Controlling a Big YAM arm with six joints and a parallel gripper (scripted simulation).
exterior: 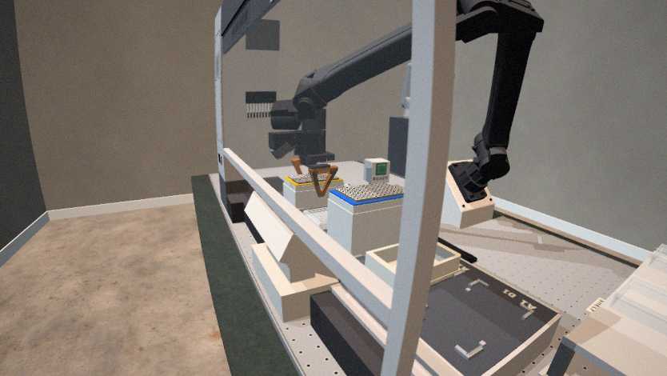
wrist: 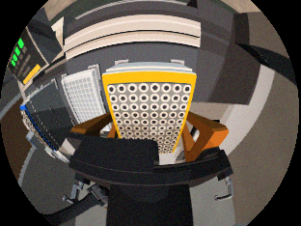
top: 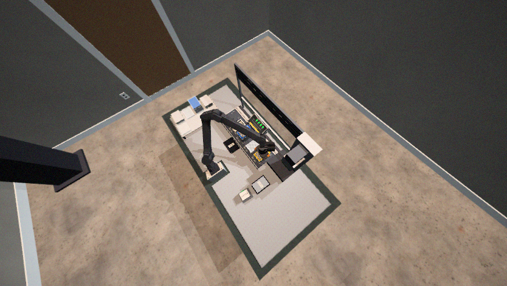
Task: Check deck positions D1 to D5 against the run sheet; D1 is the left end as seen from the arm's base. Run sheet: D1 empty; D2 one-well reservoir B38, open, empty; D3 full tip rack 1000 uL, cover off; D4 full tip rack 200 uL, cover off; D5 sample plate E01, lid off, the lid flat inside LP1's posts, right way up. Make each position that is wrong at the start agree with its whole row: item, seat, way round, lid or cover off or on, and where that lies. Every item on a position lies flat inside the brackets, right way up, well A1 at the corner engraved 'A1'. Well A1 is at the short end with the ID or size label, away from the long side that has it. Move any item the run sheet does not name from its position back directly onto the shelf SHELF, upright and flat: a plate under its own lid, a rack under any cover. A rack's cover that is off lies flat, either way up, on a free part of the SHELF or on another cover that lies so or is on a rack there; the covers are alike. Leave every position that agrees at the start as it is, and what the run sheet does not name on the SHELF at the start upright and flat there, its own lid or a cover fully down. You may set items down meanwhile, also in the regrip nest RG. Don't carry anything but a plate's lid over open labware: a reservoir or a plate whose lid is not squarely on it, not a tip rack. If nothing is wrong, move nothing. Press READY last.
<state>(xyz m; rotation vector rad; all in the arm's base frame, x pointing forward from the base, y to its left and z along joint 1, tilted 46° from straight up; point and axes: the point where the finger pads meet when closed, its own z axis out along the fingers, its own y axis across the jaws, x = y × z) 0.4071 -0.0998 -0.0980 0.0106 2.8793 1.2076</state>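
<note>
Now: hand 120 mm to the right of the white sample plate and 30 mm above it. Round my hand: lid 170 mm behind, 190 mm to the right, 70 mm below; blue-rimmed tip rack 10 mm behind, 240 mm to the left, 30 mm above; yellow-rimmed tip rack 10 mm behind, 10 mm to the right, 10 mm above.
</note>
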